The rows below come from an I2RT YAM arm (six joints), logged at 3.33 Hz.
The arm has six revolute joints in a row. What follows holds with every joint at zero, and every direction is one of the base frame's.
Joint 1 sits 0.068 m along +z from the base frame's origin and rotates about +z.
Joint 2 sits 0.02 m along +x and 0.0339 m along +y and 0.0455 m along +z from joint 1 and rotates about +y.
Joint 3 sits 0.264 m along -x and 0.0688 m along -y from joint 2 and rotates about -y.
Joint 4 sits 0.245 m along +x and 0.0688 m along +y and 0.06 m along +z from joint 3 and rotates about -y.
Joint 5 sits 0.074 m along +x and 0.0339 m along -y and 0.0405 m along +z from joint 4 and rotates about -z.
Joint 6 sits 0.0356 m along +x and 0.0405 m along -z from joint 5 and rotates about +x.
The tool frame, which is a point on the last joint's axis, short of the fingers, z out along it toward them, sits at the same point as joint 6; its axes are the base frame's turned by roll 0, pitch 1.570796 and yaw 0 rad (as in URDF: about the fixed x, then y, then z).
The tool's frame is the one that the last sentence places.
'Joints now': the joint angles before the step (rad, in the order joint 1, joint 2, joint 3, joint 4, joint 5, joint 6). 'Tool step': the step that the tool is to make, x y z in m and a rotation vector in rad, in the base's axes. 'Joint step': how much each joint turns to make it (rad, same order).
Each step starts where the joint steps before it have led.
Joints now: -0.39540 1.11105 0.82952 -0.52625 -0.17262 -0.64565
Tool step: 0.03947 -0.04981 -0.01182 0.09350 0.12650 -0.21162
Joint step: -0.10147 0.28190 0.18157 -0.03852 0.04769 0.10491
